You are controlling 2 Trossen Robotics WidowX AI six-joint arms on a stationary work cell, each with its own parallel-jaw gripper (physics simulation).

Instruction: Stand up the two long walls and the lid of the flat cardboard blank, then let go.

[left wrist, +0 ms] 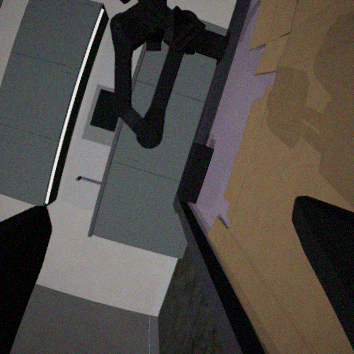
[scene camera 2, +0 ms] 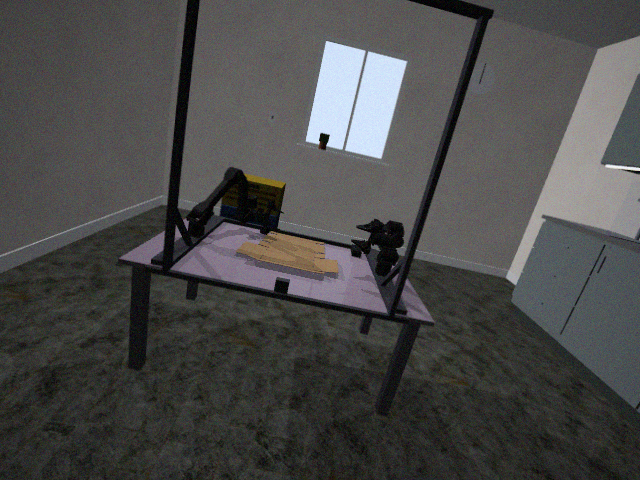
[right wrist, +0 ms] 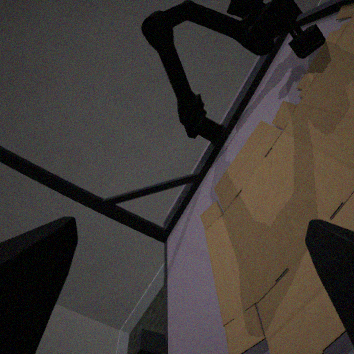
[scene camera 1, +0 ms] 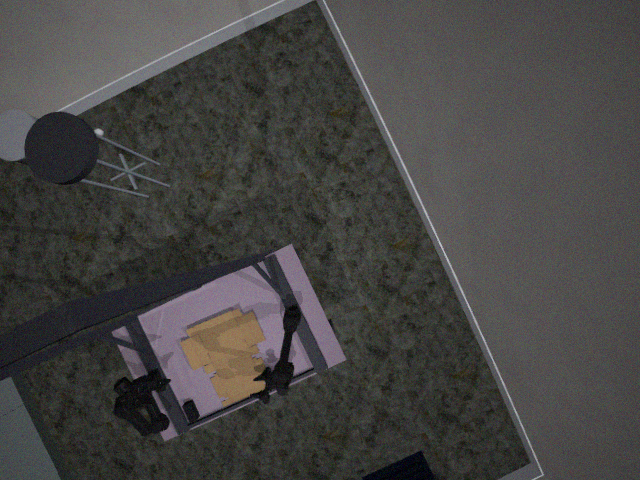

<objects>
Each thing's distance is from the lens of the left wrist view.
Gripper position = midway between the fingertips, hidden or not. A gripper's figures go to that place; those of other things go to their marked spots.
left gripper (left wrist: 172, 213): 10 cm
black frame (left wrist: 231, 322): 23 cm
</objects>
